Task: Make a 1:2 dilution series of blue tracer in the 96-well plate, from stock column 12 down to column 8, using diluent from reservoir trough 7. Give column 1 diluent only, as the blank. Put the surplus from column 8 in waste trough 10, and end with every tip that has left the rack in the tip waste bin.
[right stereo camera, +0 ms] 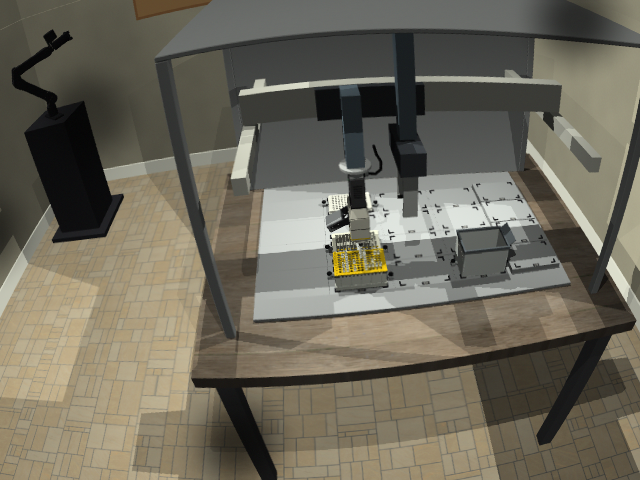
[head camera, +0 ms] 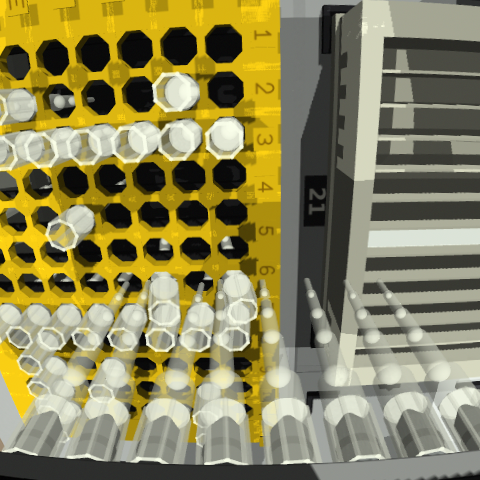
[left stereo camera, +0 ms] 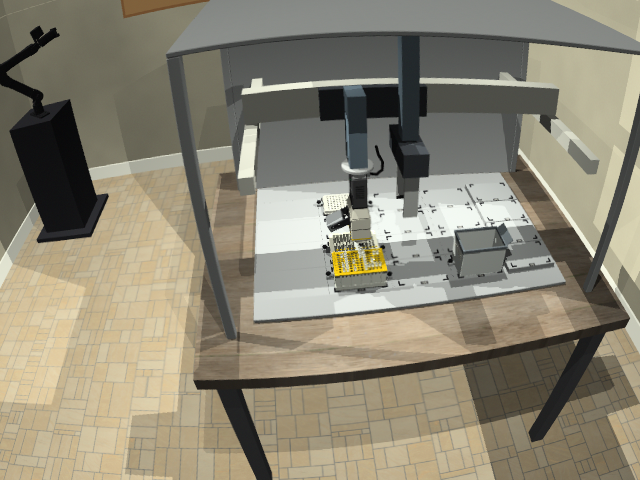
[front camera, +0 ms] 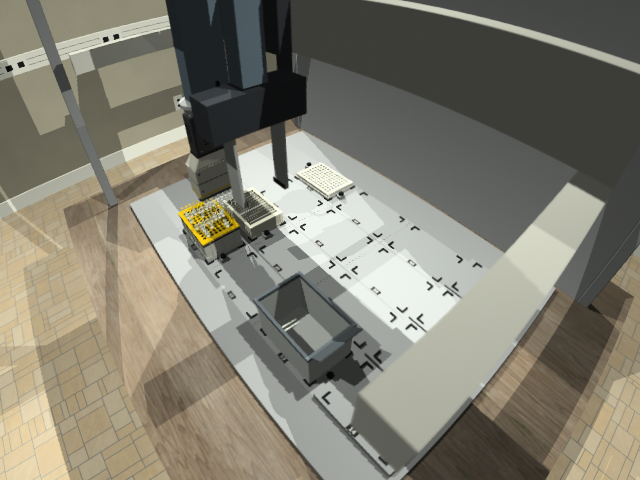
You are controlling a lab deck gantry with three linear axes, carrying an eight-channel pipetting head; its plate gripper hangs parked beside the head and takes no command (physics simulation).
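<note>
The eight-channel head (front camera: 209, 173) (left stereo camera: 360, 222) (right stereo camera: 359, 222) carries a row of clear tips (head camera: 225, 432). The row spans the right side of the yellow tip rack (head camera: 271, 65) (front camera: 206, 240) (left stereo camera: 360, 272) and the near edge of the pale reservoir (head camera: 367, 100) (front camera: 255, 230). In the rack, row 3 shows tips, rows 1 and 4 show empty holes, and other rows are partly filled. The white 96-well plate (front camera: 311, 186) lies behind the reservoir. The grey waste bin (front camera: 289, 351) (left stereo camera: 480, 262) (right stereo camera: 483, 262) holds some pale tips. Liquid cannot be made out. The parked gripper (front camera: 261, 193) (left stereo camera: 405, 206) (right stereo camera: 404, 206) is open, holding nothing.
The gripper's long fingers hang to the right of the head; in the front view, one overlaps the reservoir. Gantry rails (left stereo camera: 439, 98) (right stereo camera: 439, 95) cross behind the deck. Grey frame posts (left stereo camera: 199, 206) (right stereo camera: 193, 206) stand at the table's edges. A black pedestal with an arm (left stereo camera: 56, 170) stands left.
</note>
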